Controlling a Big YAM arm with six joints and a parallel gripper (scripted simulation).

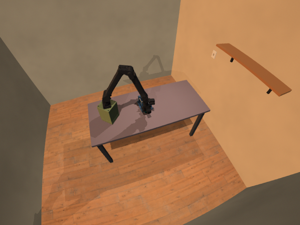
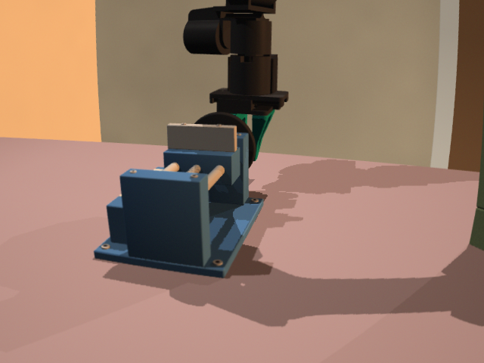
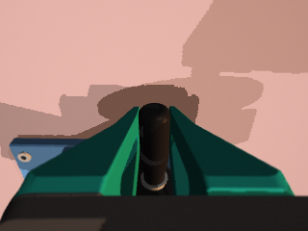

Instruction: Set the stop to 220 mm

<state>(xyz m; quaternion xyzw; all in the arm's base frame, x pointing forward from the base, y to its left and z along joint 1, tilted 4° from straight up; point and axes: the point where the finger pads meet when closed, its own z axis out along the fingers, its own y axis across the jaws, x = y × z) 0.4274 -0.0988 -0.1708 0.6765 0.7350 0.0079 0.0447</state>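
My gripper is now 30 mm short of the grey stop plate, 130 mm to the right of it and 40 mm below it. The rest, counted from my hand: black crank handle (10 mm to the left).
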